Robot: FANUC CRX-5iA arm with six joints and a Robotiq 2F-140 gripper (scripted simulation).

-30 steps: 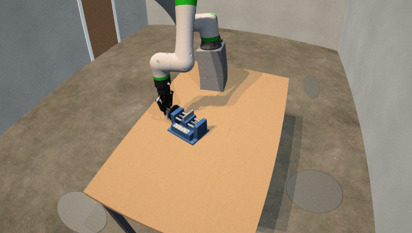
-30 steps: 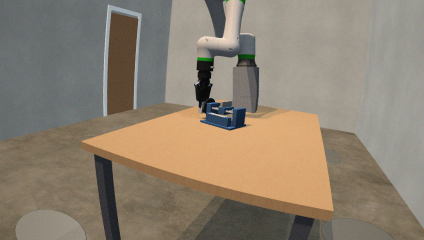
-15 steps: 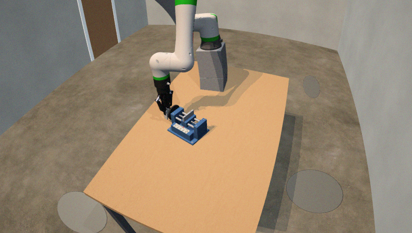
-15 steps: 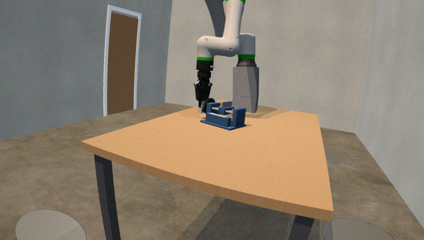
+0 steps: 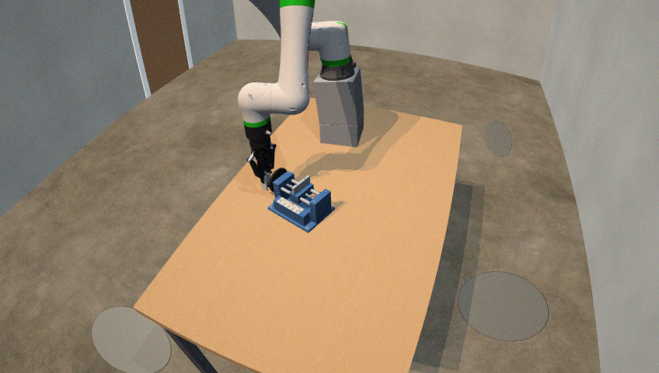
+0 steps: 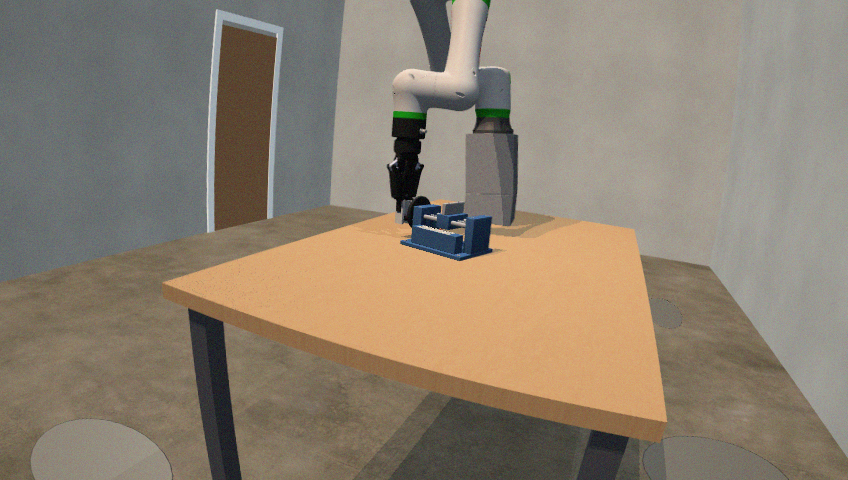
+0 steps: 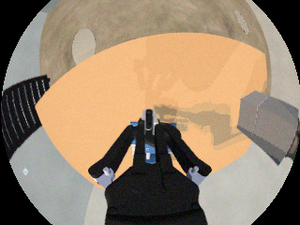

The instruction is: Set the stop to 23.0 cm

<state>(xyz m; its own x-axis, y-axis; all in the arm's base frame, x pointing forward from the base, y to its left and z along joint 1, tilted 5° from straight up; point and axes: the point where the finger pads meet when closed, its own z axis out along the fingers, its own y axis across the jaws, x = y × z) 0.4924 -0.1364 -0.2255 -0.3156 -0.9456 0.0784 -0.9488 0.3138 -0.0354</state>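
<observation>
The grey stop plate lies 150 mm to the left of my hand, 30 mm ahead of it and 10 mm above it. Also, from my hand: black handwheel: 20 mm to the left, 10 mm below.
</observation>
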